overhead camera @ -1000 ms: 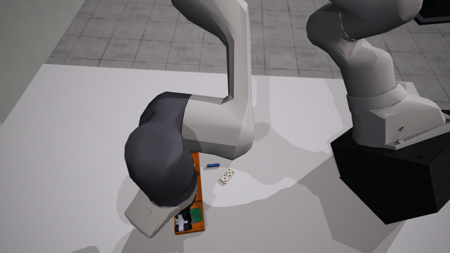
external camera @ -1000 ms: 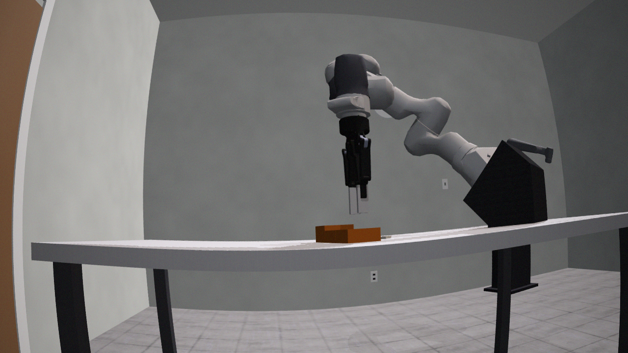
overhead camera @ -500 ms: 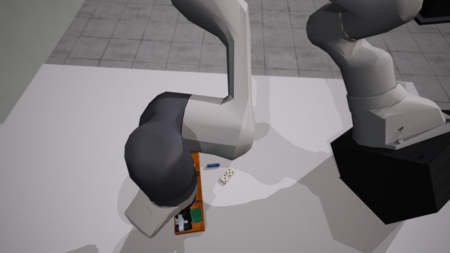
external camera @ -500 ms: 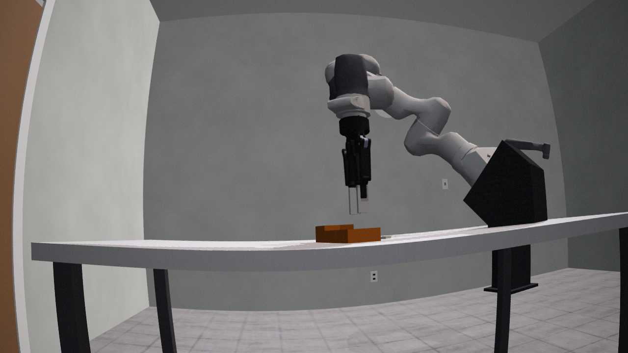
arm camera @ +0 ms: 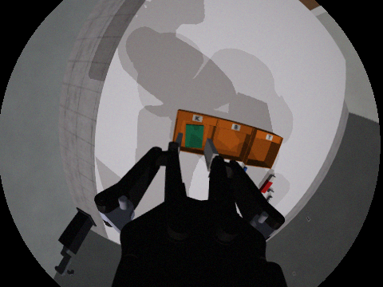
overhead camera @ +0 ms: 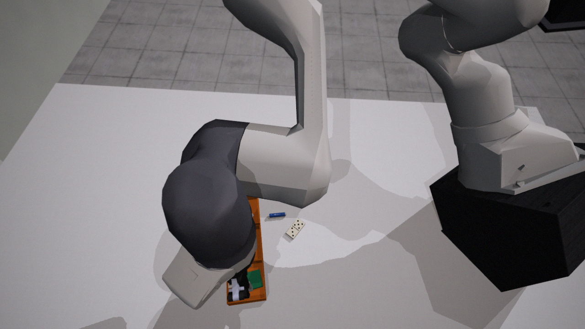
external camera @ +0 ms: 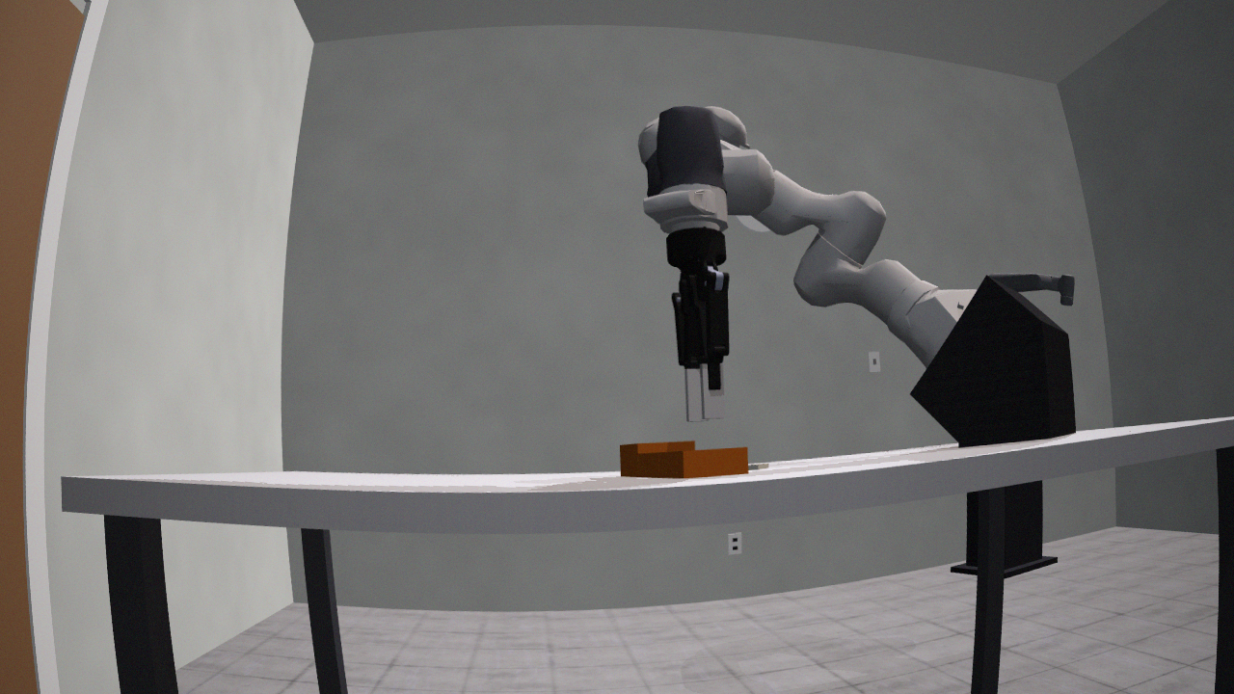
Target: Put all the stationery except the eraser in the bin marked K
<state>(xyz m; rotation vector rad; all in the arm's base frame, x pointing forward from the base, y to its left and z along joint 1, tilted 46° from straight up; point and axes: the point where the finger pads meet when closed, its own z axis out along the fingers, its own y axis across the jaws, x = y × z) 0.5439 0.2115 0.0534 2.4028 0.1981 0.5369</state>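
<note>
The grey metal thing is 18 cm behind my hand, 32 cm to the right of it and 9 cm below it. Also, from my hand: white domino 12 cm behind, 12 cm to the right, 10 cm below; then tray 1 cm ahead, 8 cm to the right, 8 cm below; then green pad 9 cm below.
</note>
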